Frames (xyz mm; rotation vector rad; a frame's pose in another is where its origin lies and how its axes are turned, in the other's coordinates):
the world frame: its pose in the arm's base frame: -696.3 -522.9 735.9 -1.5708 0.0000 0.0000
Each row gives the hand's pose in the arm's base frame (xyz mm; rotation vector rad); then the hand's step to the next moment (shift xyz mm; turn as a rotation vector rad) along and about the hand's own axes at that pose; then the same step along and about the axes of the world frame.
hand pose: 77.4 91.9 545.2 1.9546 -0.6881 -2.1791
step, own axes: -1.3 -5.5 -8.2 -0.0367 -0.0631 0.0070
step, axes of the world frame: 9.2 1.6 3.4 0.0113 -0.0073 0.0721
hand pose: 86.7 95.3 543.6 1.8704 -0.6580 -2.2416
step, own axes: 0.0 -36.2 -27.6 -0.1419 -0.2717 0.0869
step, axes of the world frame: 32.5 18.7 25.8 -0.0096 -0.0243 0.3175
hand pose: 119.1 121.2 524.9 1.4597 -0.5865 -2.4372
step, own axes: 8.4 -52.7 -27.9 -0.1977 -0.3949 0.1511
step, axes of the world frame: 20.6 42.3 37.6 -0.0398 -0.0391 0.4634
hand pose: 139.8 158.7 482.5 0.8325 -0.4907 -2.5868
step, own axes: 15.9 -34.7 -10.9 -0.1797 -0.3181 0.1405
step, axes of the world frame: -13.8 31.0 20.7 -0.0281 -0.0556 0.3864
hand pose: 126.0 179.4 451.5 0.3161 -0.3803 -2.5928
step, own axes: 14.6 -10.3 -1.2 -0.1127 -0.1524 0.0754
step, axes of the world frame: -16.6 6.7 1.0 0.0068 -0.0382 0.2003
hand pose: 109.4 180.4 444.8 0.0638 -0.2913 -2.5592
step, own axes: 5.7 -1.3 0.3 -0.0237 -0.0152 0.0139
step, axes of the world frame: -5.5 -0.1 -1.9 0.0105 -0.0098 0.0279
